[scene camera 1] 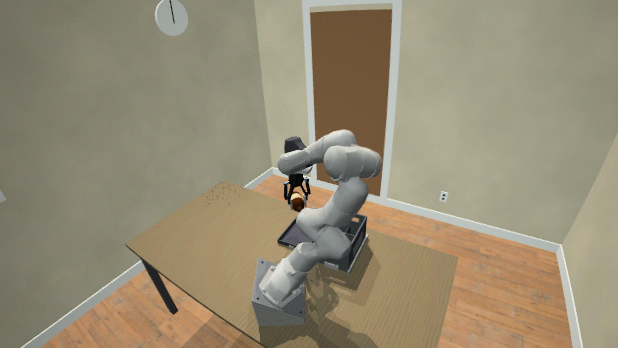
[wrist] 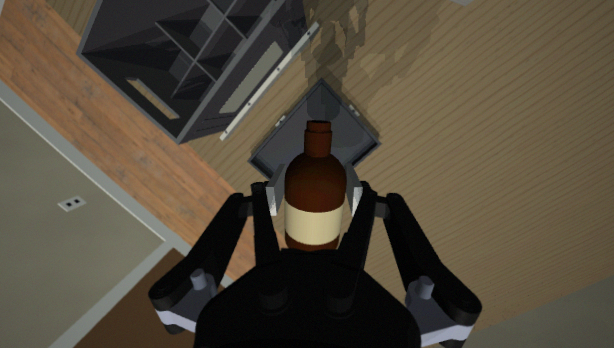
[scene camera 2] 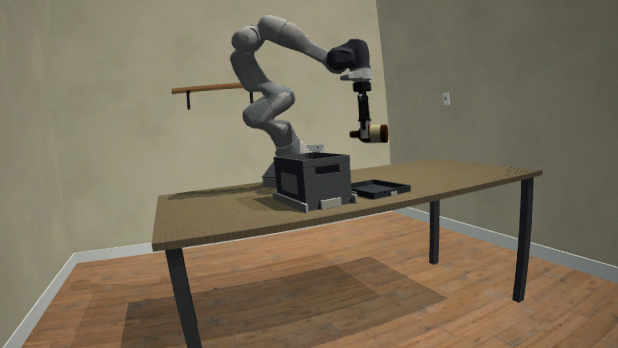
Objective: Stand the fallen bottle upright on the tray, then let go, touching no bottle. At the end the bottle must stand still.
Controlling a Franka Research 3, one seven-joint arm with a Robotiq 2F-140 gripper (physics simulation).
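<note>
The brown bottle (scene camera 1: pixel 297 203) (scene camera 2: pixel 378 133) (wrist: pixel 315 185) with a cream label is held in the air, lying roughly level, clear of the tray. In scene camera 2 its neck points left and its base right. My gripper (scene camera 1: pixel 298 200) (scene camera 2: pixel 365 133) (wrist: pixel 315 174) points down and is shut on the bottle's body, one pad on each side near the shoulder. The dark square tray (scene camera 1: pixel 294 234) (scene camera 2: pixel 380 194) (wrist: pixel 292 142) lies on the table well below. In the wrist view the bottle and fingers cover part of the tray, and the neck points over it.
A dark crate (scene camera 1: pixel 357 246) (scene camera 2: pixel 326 187) (wrist: pixel 210 116) with inner dividers stands right beside the tray and is much taller than it. The arm's base (scene camera 1: pixel 280 310) stands on the wooden table (scene camera 1: pixel 200 240) (scene camera 2: pixel 220 220). In scene camera 1 the arm hides part of the tray and crate.
</note>
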